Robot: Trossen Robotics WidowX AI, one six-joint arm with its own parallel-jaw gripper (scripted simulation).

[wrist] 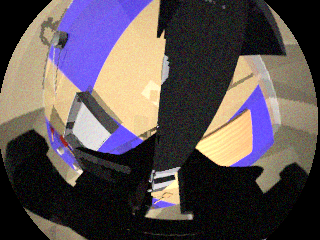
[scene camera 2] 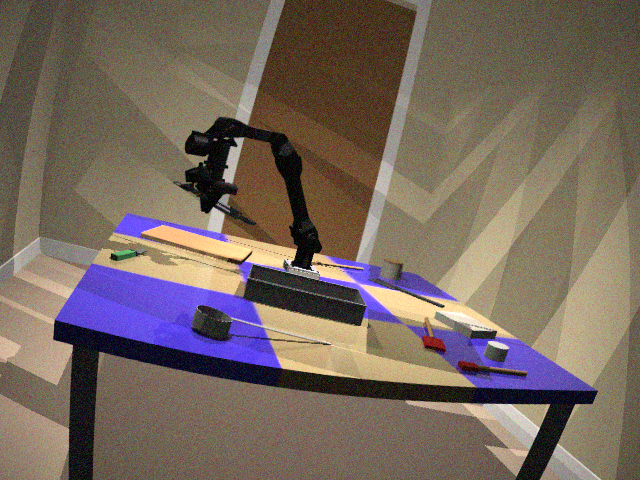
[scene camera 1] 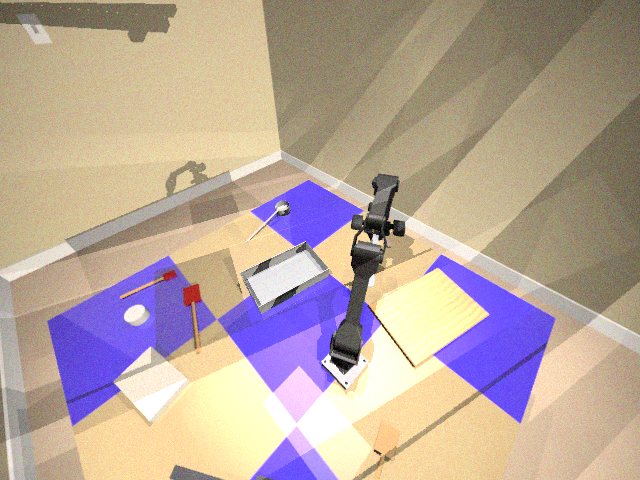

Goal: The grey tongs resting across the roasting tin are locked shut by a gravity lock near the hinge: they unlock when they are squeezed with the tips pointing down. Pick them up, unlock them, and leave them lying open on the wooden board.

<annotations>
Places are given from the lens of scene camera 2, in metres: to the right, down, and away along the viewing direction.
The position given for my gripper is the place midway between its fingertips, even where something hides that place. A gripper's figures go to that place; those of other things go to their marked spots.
my gripper (scene camera 2: 204, 212): -0.33, -0.08, 1.53
white block (scene camera 2: 469, 327): 0.43, 0.26, 1.50
</annotations>
